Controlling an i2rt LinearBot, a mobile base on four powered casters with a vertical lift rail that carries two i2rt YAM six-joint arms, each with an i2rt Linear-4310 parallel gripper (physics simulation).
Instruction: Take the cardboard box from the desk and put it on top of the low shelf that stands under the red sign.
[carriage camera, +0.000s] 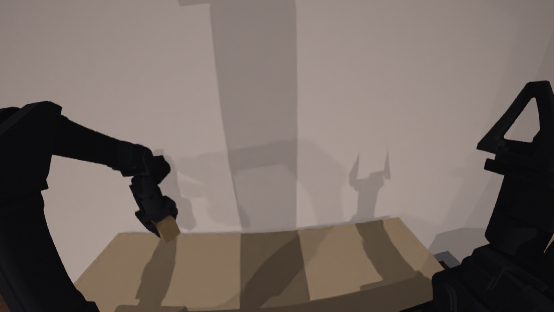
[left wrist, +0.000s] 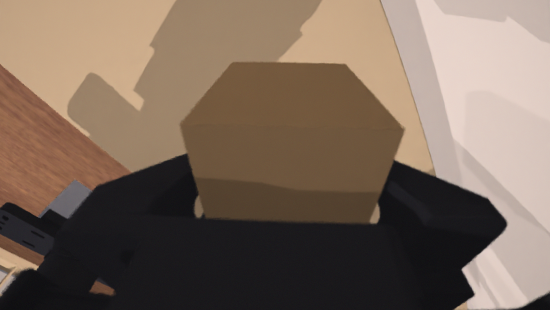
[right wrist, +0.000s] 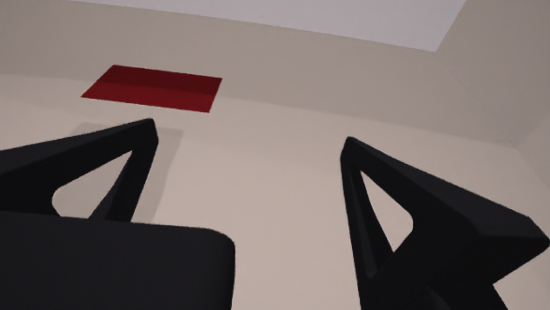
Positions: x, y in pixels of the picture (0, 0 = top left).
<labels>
My left gripper shows in the carriage camera view (166, 231) and in the left wrist view (286, 142); in the right wrist view it is out of frame.
</labels>
